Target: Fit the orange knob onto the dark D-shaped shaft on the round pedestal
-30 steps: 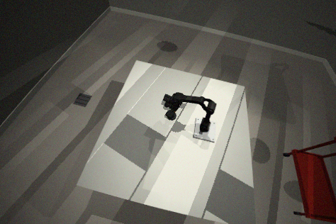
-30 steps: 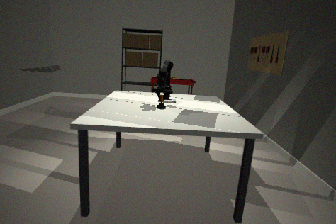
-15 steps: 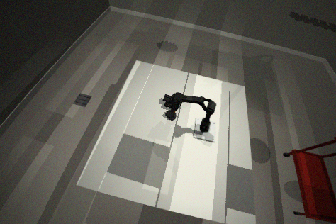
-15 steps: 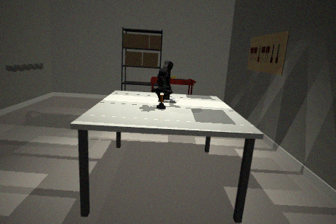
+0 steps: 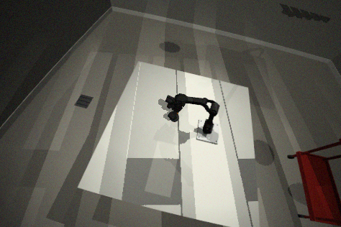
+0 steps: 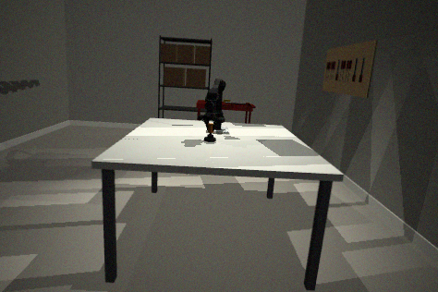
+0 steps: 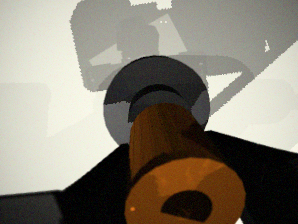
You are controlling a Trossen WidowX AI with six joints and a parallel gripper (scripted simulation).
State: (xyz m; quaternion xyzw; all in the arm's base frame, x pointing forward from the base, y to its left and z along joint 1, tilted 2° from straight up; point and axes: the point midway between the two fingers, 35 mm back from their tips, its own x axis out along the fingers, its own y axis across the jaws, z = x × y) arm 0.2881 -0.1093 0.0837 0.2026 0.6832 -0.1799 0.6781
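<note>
The orange knob is 20 mm above my gripper tip. Also, from my gripper tip: dark round pedestal: 40 mm below.
</note>
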